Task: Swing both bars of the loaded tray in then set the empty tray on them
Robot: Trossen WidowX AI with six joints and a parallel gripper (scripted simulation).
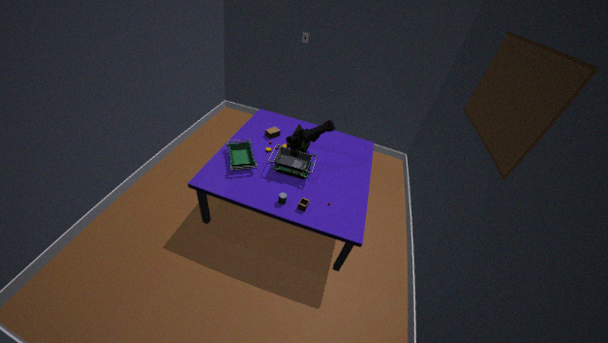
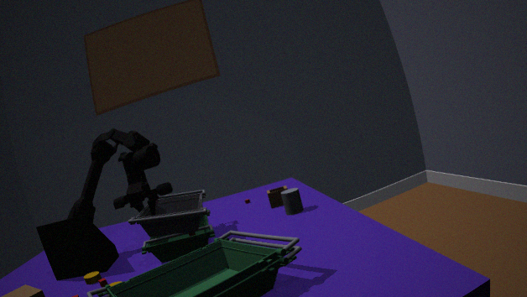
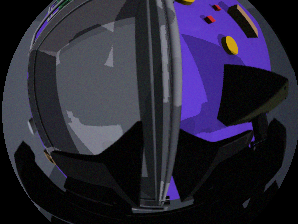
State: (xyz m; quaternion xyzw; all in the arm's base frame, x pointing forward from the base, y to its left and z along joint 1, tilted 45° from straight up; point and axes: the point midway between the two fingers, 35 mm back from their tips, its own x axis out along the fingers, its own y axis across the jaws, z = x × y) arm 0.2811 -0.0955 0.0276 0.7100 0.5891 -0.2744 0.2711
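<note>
My gripper tip is now 80 mm short of the grey tray, 10 mm to the left of it and 20 mm below it. Round my gripper tip: tan block (360 mm behind, 280 mm to the right, 60 mm below); then red block (350 mm ahead, 330 mm to the left, 90 mm below).
</note>
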